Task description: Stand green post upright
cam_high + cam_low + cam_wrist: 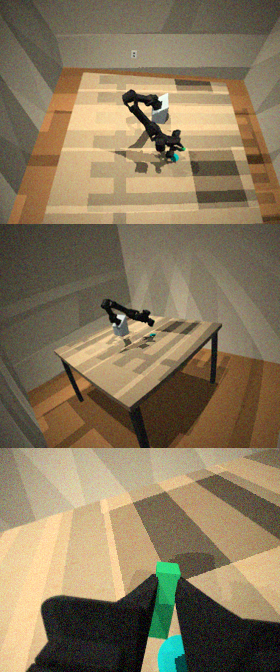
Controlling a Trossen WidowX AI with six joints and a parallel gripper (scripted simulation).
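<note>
Now: gripper tip 13 cm above the cyan circle and 4 cm to the left of it. Round my gripper tip: green post (2 cm below, 1 cm to the right, 1 cm behind).
</note>
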